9 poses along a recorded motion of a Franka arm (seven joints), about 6.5 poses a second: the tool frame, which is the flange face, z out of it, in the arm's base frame.
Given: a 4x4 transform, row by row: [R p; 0 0 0 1], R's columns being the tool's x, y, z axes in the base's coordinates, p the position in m. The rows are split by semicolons.
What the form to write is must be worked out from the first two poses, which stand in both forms.
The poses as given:
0.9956 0.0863 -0.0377 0.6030; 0.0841 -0.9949 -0.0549 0.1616; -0.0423 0.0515 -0.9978 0.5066; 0 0 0 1
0.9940 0.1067 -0.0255 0.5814; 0.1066 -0.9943 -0.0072 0.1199; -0.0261 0.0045 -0.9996 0.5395; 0 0 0 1
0.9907 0.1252 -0.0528 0.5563; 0.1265 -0.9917 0.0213 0.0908; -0.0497 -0.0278 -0.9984 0.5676; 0 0 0 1
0.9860 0.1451 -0.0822 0.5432; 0.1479 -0.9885 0.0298 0.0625; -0.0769 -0.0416 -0.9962 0.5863; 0 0 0 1
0.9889 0.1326 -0.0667 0.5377; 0.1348 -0.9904 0.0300 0.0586; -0.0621 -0.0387 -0.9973 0.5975; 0 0 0 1
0.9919 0.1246 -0.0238 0.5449; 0.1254 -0.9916 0.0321 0.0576; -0.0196 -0.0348 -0.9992 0.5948; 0 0 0 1
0.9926 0.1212 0.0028 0.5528; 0.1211 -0.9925 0.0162 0.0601; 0.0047 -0.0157 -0.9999 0.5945; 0 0 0 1
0.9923 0.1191 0.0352 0.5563; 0.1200 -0.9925 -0.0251 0.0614; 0.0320 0.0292 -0.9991 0.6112; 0 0 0 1
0.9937 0.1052 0.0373 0.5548; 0.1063 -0.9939 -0.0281 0.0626; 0.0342 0.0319 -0.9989 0.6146; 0 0 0 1
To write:
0.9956 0.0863 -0.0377 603.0; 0.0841 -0.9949 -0.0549 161.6; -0.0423 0.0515 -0.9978 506.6; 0 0 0 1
0.9940 0.1067 -0.0255 581.4; 0.1066 -0.9943 -0.0072 119.9; -0.0261 0.0045 -0.9996 539.5; 0 0 0 1
0.9907 0.1252 -0.0528 556.3; 0.1265 -0.9917 0.0213 90.8; -0.0497 -0.0278 -0.9984 567.6; 0 0 0 1
0.9860 0.1451 -0.0822 543.2; 0.1479 -0.9885 0.0298 62.5; -0.0769 -0.0416 -0.9962 586.3; 0 0 0 1
0.9889 0.1326 -0.0667 537.7; 0.1348 -0.9904 0.0300 58.6; -0.0621 -0.0387 -0.9973 597.5; 0 0 0 1
0.9919 0.1246 -0.0238 544.9; 0.1254 -0.9916 0.0321 57.6; -0.0196 -0.0348 -0.9992 594.8; 0 0 0 1
0.9926 0.1212 0.0028 552.8; 0.1211 -0.9925 0.0162 60.1; 0.0047 -0.0157 -0.9999 594.5; 0 0 0 1
0.9923 0.1191 0.0352 556.3; 0.1200 -0.9925 -0.0251 61.4; 0.0320 0.0292 -0.9991 611.2; 0 0 0 1
0.9937 0.1052 0.0373 554.8; 0.1063 -0.9939 -0.0281 62.6; 0.0342 0.0319 -0.9989 614.6; 0 0 0 1

